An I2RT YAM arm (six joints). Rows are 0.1 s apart.
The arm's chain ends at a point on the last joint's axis. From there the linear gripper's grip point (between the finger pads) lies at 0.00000 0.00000 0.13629 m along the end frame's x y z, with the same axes.
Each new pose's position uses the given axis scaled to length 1; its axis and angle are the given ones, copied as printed.
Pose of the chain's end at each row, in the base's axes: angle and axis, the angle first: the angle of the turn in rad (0 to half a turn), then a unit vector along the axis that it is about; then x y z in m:
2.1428 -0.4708 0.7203 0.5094 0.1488 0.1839 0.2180
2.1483 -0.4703 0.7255 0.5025 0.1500 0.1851 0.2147
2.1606 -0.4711 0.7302 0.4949 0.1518 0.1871 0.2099
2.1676 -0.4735 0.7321 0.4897 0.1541 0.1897 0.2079
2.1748 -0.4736 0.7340 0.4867 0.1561 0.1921 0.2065
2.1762 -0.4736 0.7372 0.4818 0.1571 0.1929 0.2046
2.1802 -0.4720 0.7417 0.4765 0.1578 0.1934 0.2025
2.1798 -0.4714 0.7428 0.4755 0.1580 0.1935 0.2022
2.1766 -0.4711 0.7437 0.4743 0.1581 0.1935 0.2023
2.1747 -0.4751 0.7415 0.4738 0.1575 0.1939 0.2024
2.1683 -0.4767 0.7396 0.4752 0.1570 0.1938 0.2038
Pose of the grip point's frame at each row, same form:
2.1428 -0.4708 0.7203 0.5094 0.1810 0.3149 0.1987
2.1483 -0.4703 0.7255 0.5025 0.1831 0.3156 0.1935
2.1606 -0.4711 0.7302 0.4949 0.1851 0.3171 0.1860
2.1676 -0.4735 0.7321 0.4897 0.1873 0.3194 0.1824
2.1748 -0.4736 0.7340 0.4867 0.1892 0.3216 0.1797
2.1762 -0.4736 0.7372 0.4818 0.1909 0.3219 0.1767
2.1802 -0.4720 0.7417 0.4765 0.1925 0.3219 0.1731
2.1798 -0.4714 0.7428 0.4755 0.1930 0.3219 0.1727
2.1766 -0.4711 0.7437 0.4743 0.1936 0.3217 0.1728
2.1747 -0.4751 0.7415 0.4738 0.1926 0.3223 0.1730
2.1683 -0.4767 0.7396 0.4752 0.1921 0.3224 0.1752

